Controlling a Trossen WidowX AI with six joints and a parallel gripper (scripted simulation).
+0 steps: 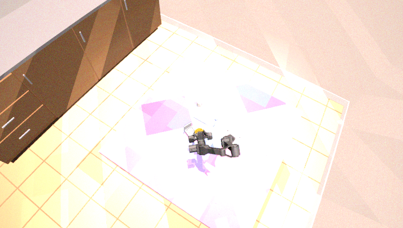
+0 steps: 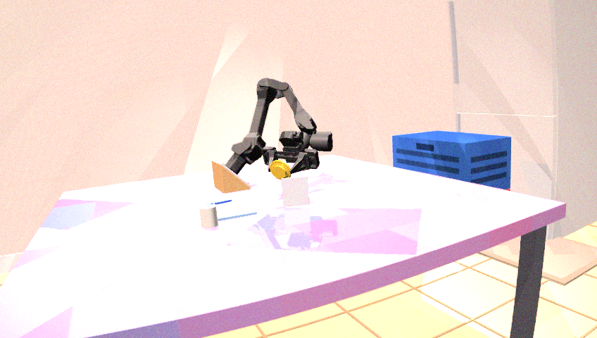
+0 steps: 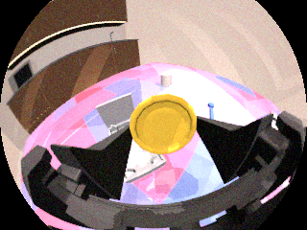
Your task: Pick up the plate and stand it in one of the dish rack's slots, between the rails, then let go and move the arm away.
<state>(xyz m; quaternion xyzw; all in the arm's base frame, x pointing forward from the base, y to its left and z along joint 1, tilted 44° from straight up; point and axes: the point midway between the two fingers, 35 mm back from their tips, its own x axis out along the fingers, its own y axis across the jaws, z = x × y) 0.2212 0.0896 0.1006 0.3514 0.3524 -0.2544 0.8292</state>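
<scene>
My gripper tip is 60 mm above the dish rack, 50 mm short of it and 30 mm to the right of it. The rest, counted from my gripper tip: plate (right at my gripper tip); then white cylinder (240 mm to the right, 180 mm ahead, 60 mm below).
</scene>
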